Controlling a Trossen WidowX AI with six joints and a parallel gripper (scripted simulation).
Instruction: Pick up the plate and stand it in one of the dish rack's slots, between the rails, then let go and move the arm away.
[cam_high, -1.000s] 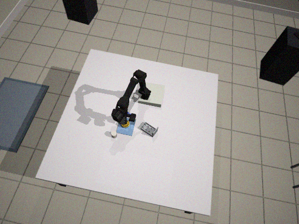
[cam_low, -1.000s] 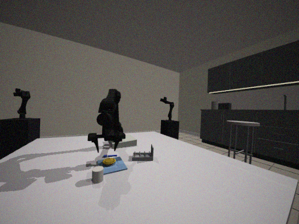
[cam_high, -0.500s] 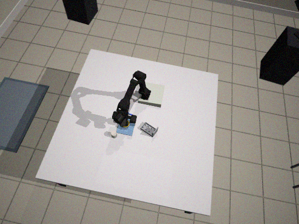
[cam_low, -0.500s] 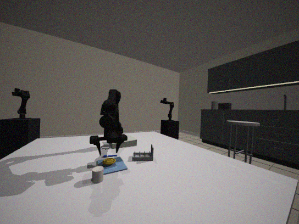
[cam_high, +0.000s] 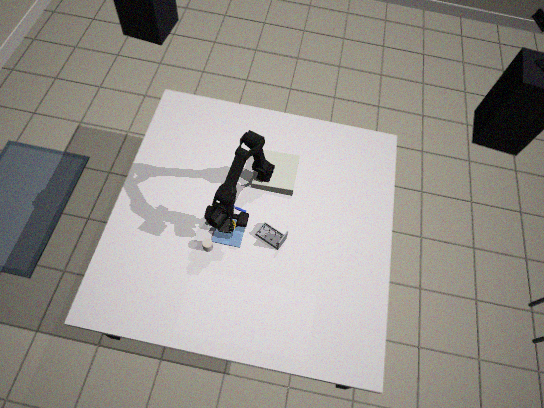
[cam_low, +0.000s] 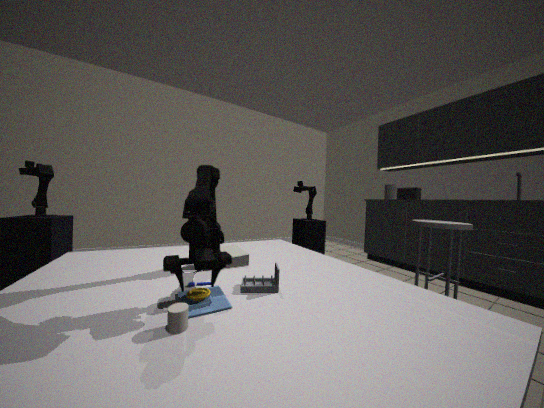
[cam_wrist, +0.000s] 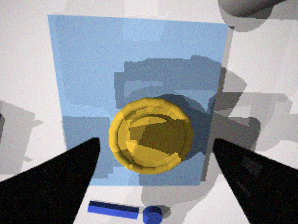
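The yellow plate is 20 mm below my gripper tip and 10 mm behind it. The rest, counted from my gripper tip: small blue pen-like object (110 mm behind, 30 mm below, 10 mm to the left); white cylinder (120 mm ahead, 50 mm to the right, 10 mm below); blue mat (30 mm below, 10 mm to the left, 10 mm ahead).
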